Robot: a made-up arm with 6 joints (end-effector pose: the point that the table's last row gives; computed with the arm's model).
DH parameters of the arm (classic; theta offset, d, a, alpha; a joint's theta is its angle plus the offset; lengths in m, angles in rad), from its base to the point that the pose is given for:
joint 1: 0 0.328 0 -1.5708
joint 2: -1.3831 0 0.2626 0
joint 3: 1.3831 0 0.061 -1.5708
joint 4: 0 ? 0 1.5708
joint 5: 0 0 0.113 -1.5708
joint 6: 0 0.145 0 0
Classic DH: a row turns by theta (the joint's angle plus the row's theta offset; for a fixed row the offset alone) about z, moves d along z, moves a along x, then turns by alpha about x.
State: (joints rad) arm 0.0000 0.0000 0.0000 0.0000 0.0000 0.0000
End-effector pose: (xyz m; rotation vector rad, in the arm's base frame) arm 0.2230 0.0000 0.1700 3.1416 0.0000 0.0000
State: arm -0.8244 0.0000 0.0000 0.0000 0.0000 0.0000
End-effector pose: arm 0.1514 -0.1637 0.1700 2.8785 -1.2586 0.0000
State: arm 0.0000 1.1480 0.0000 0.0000 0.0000 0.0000
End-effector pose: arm -0.0526 0.0000 0.0598 2.6381 0.0000 -1.7059
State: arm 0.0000 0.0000 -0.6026 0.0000 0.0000 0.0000
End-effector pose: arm 0.4281 0.0000 0.3419 3.0001 0.0000 0.9323
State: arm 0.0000 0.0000 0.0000 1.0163 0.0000 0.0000
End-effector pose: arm 0.1695 -0.0961 0.1700 2.7446 -1.5286 0.0000
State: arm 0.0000 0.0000 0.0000 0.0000 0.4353 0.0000
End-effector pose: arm 0.1513 0.0000 0.1359 3.0675 0.0000 -0.6784
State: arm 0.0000 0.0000 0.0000 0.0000 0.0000 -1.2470
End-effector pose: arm 0.2230 0.0000 0.1700 2.5505 1.8343 0.0000
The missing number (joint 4, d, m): 0.271
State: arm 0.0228 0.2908 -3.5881 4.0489 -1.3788 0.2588
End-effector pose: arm 0.1283 0.1321 0.7528 -0.5409 1.2288 0.9315
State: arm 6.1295 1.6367 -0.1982 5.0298 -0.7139 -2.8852
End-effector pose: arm -0.0076 0.1746 0.1054 0.3121 -2.1050 -1.3206
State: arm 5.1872 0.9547 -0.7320 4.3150 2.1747 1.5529
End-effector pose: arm -0.0109 -0.3490 0.1332 1.0805 -0.1753 -0.7456
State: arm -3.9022 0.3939 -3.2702 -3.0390 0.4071 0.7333
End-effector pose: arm -0.1826 0.1672 0.9845 -0.1949 0.1096 -3.0638
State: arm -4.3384 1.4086 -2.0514 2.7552 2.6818 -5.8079
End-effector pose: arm -0.2586 0.4880 0.2968 -0.0407 -0.3761 2.7292
